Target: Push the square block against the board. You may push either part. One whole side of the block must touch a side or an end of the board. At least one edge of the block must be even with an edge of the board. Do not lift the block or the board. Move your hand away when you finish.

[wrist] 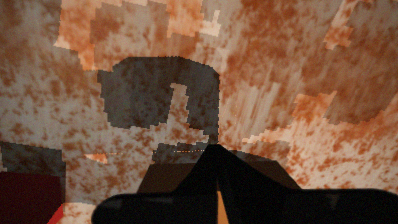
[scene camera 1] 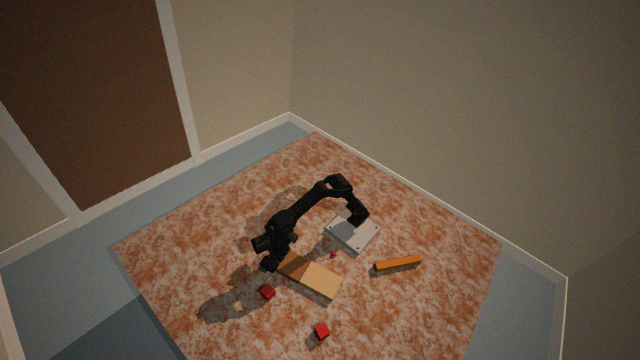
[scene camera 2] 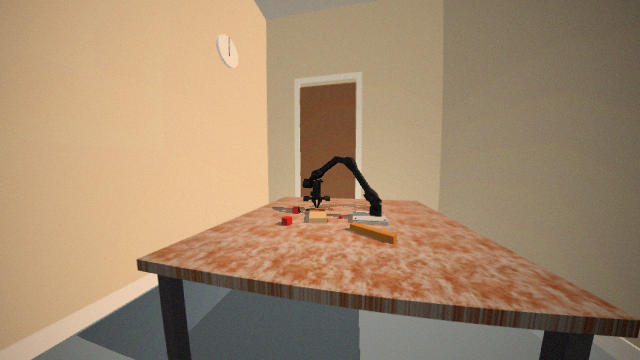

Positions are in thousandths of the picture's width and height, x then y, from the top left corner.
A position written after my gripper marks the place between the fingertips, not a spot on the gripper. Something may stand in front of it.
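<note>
I can see my gripper (wrist: 536, 672), and I can also see a tan board (scene camera 1: 499, 779). The board is out of frame in the wrist view.
</note>
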